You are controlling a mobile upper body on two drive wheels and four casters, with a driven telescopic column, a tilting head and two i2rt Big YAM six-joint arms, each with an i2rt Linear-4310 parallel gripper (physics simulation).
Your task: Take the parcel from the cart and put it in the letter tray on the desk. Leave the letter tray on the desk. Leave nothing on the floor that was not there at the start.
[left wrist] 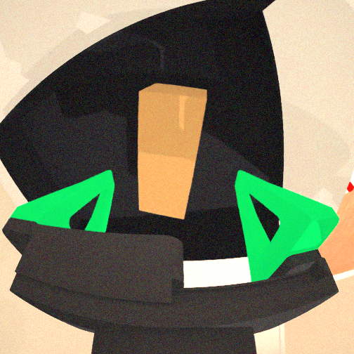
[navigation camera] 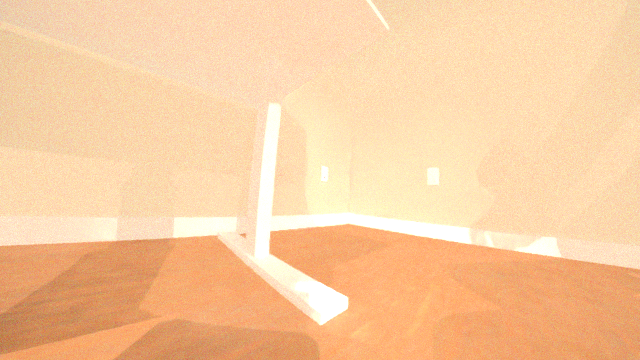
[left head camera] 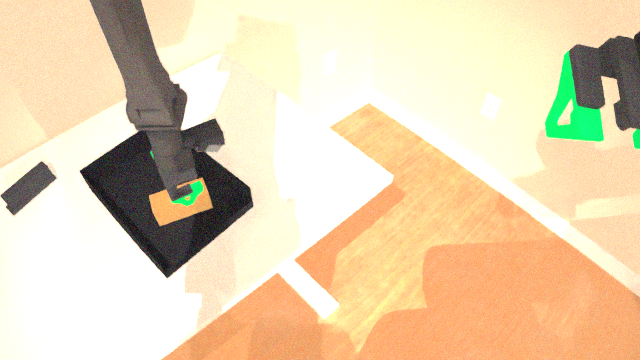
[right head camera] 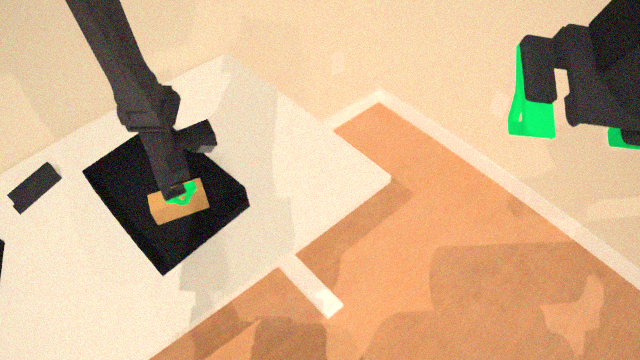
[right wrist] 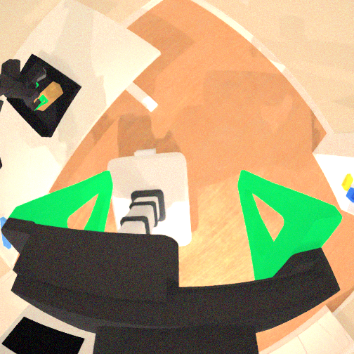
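The orange-brown parcel lies inside the black letter tray, which is on the white desk. My left gripper is open low over the tray; its green fingers stand apart on either side of the parcel, with gaps visible in the left wrist view. My right gripper is open and empty, away from the desk. I cannot identify the cart.
A dark block lies on the desk left of the tray. A white desk foot extends over the wooden floor. A white surface with yellow and blue items shows at the right of the right wrist view.
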